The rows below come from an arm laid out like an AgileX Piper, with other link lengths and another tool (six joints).
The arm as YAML. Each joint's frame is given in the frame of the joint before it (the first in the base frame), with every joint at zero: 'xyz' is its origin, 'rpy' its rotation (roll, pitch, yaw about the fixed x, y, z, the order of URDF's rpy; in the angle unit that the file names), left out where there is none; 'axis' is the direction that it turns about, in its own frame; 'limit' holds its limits. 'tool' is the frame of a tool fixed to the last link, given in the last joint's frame.
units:
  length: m
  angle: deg
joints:
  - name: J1
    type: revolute
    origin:
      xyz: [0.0, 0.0, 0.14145]
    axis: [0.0, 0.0, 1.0]
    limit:
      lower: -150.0
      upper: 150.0
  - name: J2
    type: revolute
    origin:
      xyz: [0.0, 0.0, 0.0]
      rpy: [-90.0, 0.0, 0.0]
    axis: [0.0, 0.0, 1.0]
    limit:
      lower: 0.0
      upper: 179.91
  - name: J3
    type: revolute
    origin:
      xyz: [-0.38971, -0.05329, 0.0]
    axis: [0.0, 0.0, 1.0]
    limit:
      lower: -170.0
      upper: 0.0
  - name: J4
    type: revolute
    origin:
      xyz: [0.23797, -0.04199, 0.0]
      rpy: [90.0, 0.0, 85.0]
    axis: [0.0, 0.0, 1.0]
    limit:
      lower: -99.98
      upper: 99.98
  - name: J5
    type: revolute
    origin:
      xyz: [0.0, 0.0, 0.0]
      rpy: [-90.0, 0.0, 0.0]
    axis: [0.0, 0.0, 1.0]
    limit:
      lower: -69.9
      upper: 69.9
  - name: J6
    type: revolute
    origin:
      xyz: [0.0, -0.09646, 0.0]
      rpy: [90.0, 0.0, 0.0]
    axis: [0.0, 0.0, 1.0]
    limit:
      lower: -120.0
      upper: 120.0
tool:
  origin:
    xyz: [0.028, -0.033, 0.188]
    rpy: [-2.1, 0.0, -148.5]
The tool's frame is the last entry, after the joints.
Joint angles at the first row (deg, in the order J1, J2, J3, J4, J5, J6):
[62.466, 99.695, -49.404, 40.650, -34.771, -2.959]
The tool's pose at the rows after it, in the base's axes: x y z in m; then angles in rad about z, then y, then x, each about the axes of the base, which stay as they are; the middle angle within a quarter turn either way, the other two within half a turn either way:
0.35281 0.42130 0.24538 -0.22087 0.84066 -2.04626
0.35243 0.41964 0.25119 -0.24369 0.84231 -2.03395
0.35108 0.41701 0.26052 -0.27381 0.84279 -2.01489
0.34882 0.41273 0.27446 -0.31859 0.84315 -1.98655
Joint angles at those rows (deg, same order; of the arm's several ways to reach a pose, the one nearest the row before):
[62.452, 99.431, -49.403, 40.676, -34.730, -3.429]
[62.454, 98.768, -49.404, 40.765, -34.581, -4.536]
[62.453, 97.618, -49.403, 40.897, -34.179, -5.987]
[62.453, 95.870, -49.403, 41.140, -33.544, -8.193]

